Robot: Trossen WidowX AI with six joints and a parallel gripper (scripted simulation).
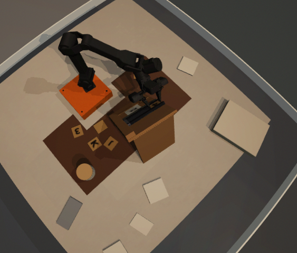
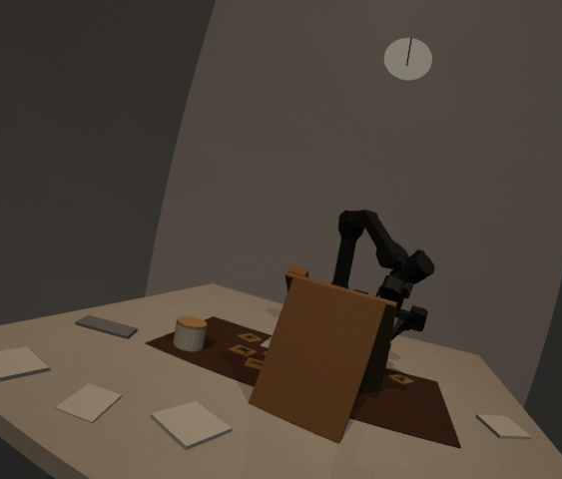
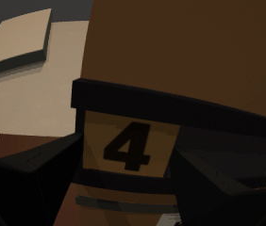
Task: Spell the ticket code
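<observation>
Right now the pale ticket is 8 cm to the right of my gripper tip, 8 cm below it and 6 cm behind it. From my gripper tip the other things lie so: dark brown mat (18 cm to the right, 17 cm below, 13 cm behind); tile marked 4 (right at my gripper tip); tile marked y (26 cm behind, 17 cm below, 8 cm to the left).
</observation>
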